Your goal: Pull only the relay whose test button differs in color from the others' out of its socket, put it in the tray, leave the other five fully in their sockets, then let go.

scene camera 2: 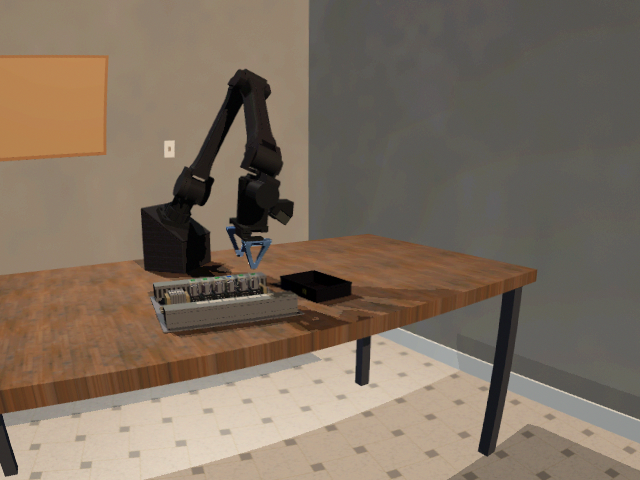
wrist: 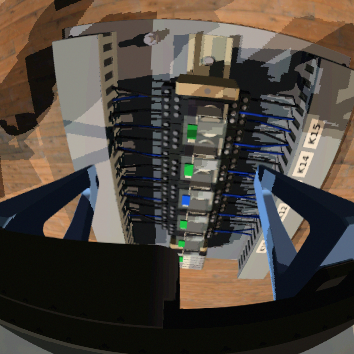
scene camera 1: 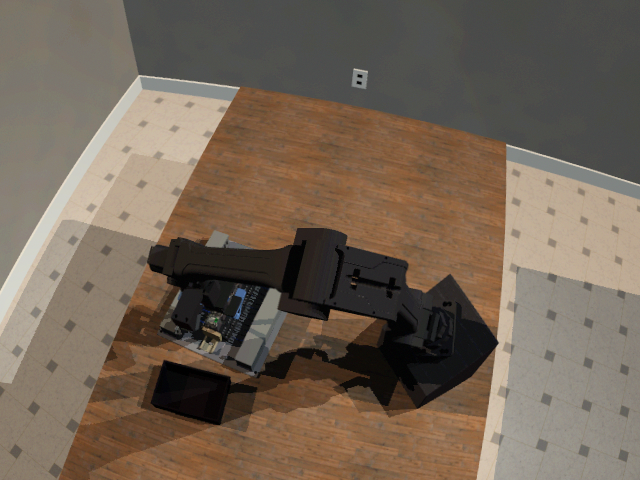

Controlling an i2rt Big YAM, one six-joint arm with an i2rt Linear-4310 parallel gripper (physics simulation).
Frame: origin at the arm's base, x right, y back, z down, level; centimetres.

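Seen in the pictures: gripper, between the fingertips: [scene camera 2: 246,262] [wrist: 175,173] [scene camera 1: 219,311]; arm's base, origin of its link: [scene camera 2: 173,220] [scene camera 1: 436,328].
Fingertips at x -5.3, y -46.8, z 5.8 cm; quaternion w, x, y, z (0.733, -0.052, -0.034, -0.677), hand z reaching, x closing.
Observation:
Offsets run from my fingertips to a thing's top centre. "spot": to the spot under its first point.
The relay with the blue test button @[spot: dx +7.0, dy -0.7, dz +4.9 cm] [wrist: 195,201] [scene camera 2: 229,284] stands in its socket in the row, third from the top in the wrist view. The other relays have green buttons, among them one relay @[dx +1.9, dy -1.2, dz +2.8 cm] [wrist: 205,170] right above it and one relay @[dx +10.9, dy -0.1, dz +2.8 cm] [wrist: 194,223] right below it in that view; they sit in the row too. My gripper [wrist: 175,173] [scene camera 2: 246,261] is open and empty, its blue fingers wide apart above the row, one to each side. The black tray @[spot: dx -12.7, dy +1.0, dz +8.4 cm] [scene camera 2: 290,287] [scene camera 1: 225,395] shows no relay inside. In scene camera 1 the arm hides much of the row.
Two grey wire ducts @[dx +6.5, dy +9.5, dz +5.5 cm] [wrist: 82,95] @[dx +8.9, dy -10.5, dz +5.5 cm] [scene camera 2: 232,311] run along both sides of the row; one carries labels such as K14 and K15. A tan end block @[dx -3.1, dy -1.8, dz +5.7 cm] [wrist: 207,90] closes the row. Thin wires run from the sockets to the ducts. The tray stands beside the panel.

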